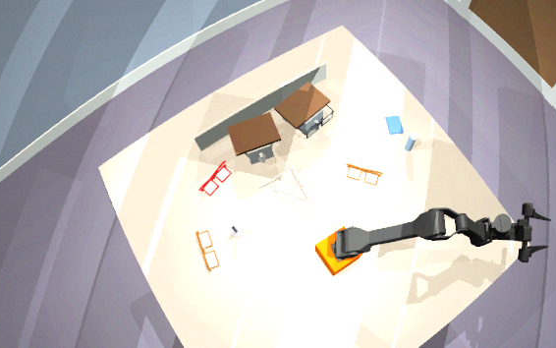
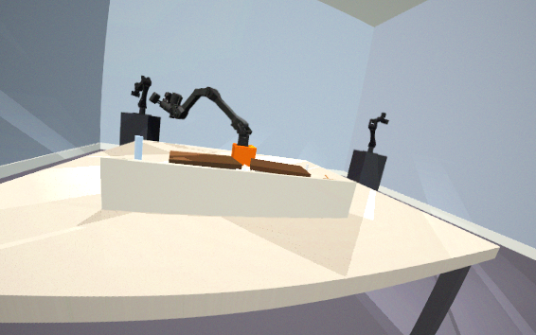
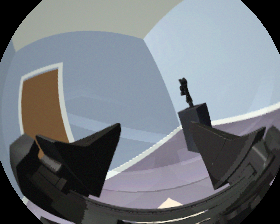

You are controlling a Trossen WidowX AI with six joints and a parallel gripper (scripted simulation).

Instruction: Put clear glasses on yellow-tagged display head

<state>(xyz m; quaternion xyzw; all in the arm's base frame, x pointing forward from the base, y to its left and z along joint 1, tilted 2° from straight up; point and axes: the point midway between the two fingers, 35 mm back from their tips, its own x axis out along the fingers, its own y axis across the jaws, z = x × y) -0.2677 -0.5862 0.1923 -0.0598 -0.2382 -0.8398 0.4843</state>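
The blue card lies 66 cm ahead of my gripper tip, 21 cm to the left of it and 29 cm below it. From my gripper tip the other things lie so: low white wall (92 cm ahead, 66 cm to the left, 24 cm below); pale blue cylinder (55 cm ahead, 21 cm to the left, 24 cm below).
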